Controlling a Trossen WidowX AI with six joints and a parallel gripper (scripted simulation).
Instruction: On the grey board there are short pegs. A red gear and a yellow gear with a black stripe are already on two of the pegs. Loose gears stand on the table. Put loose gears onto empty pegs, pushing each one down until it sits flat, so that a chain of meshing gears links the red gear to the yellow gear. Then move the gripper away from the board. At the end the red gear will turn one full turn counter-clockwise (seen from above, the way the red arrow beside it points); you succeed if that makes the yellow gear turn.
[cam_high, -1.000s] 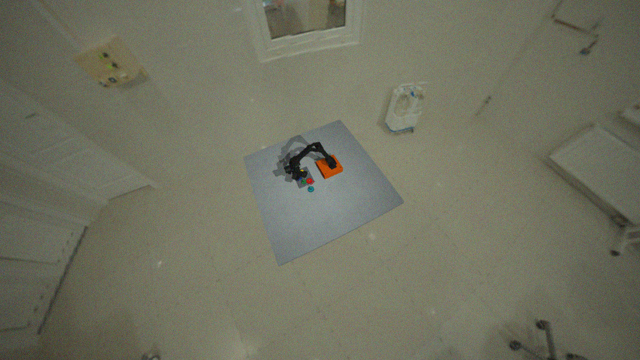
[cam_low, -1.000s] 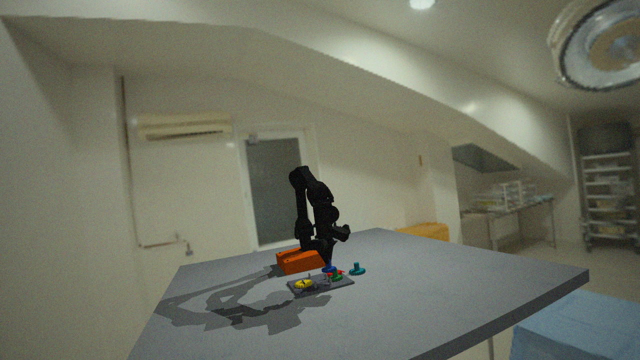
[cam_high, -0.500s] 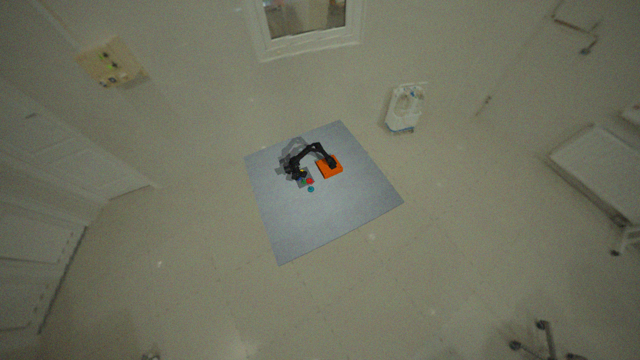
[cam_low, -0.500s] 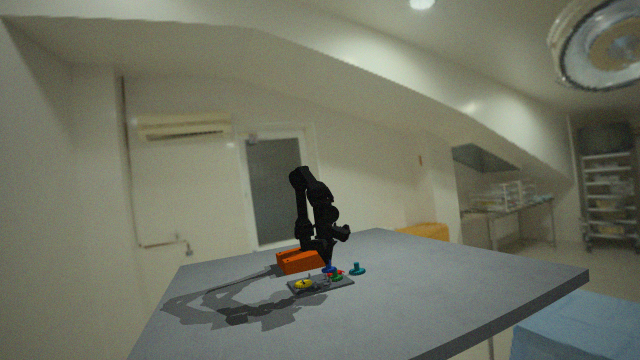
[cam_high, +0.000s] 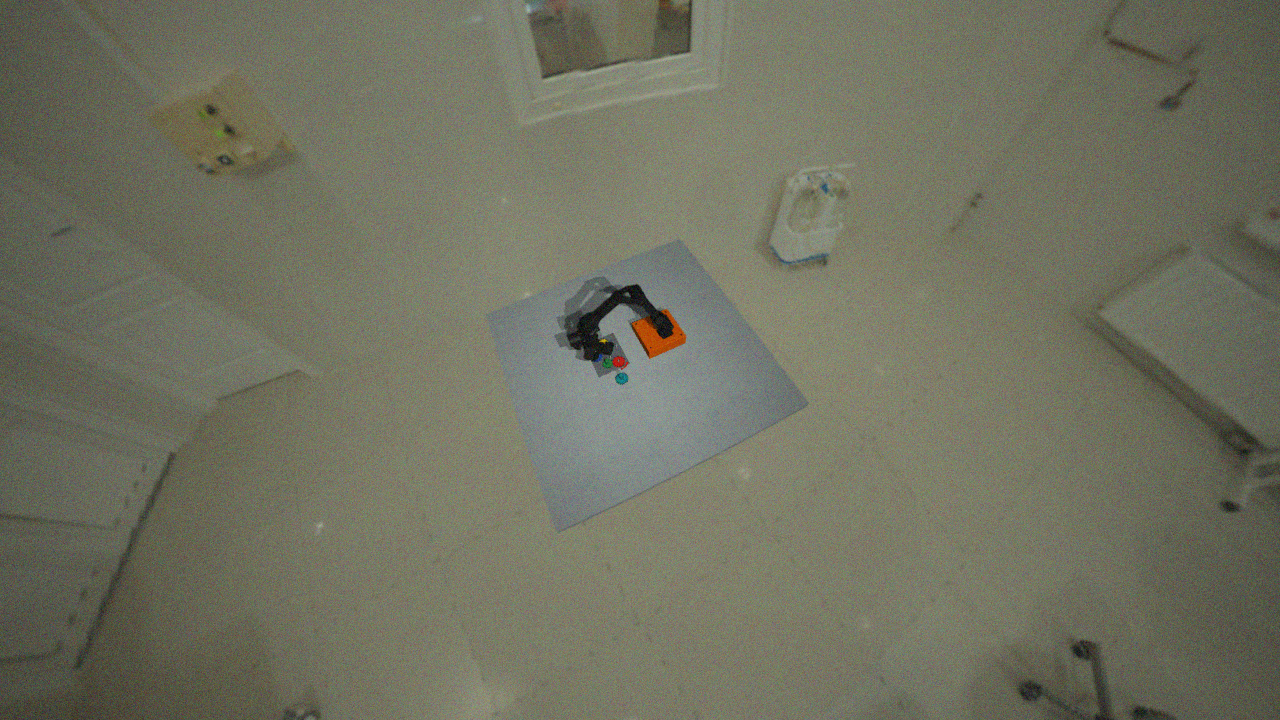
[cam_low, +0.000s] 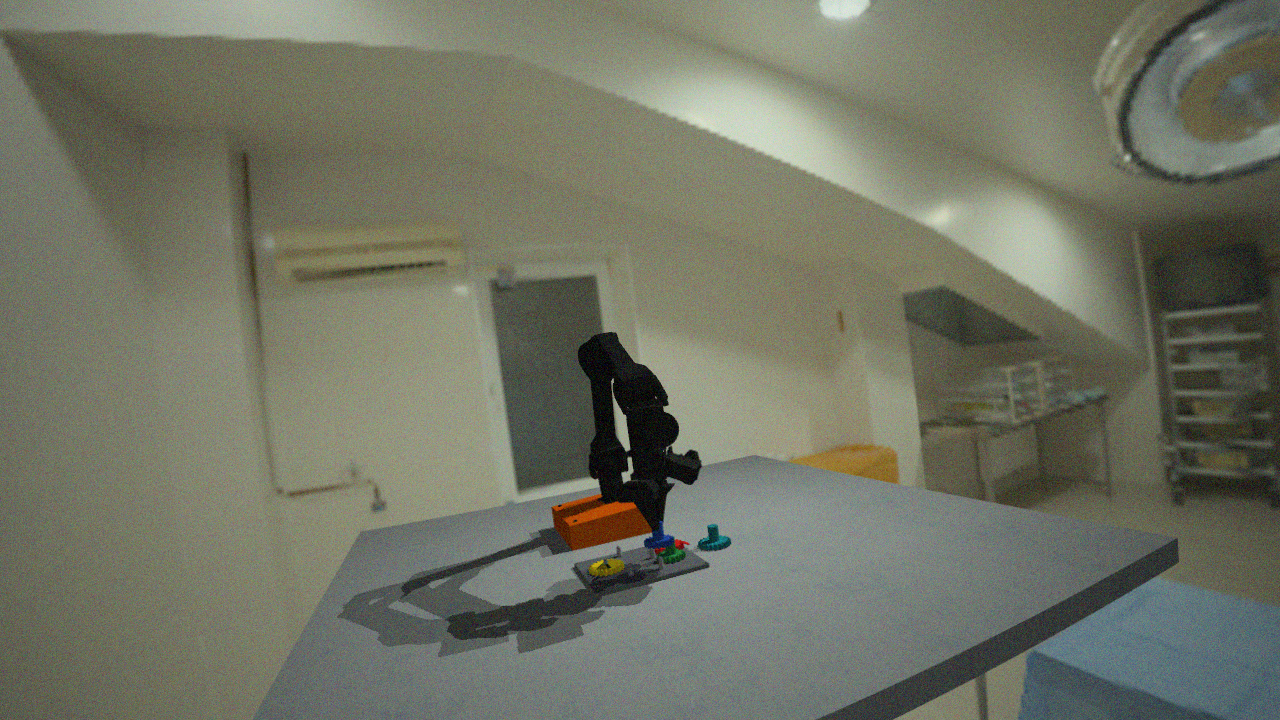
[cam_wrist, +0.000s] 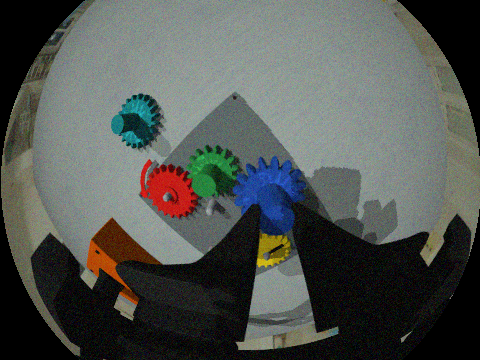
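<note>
The green gear lies 60 mm below my gripper tip, 40 mm to the left of it and 40 mm behind it. Round my gripper tip: blue gear 10 mm below; then red gear 90 mm behind, 70 mm below, 60 mm to the left; then yellow gear 80 mm to the right, 70 mm below, 70 mm behind.
</note>
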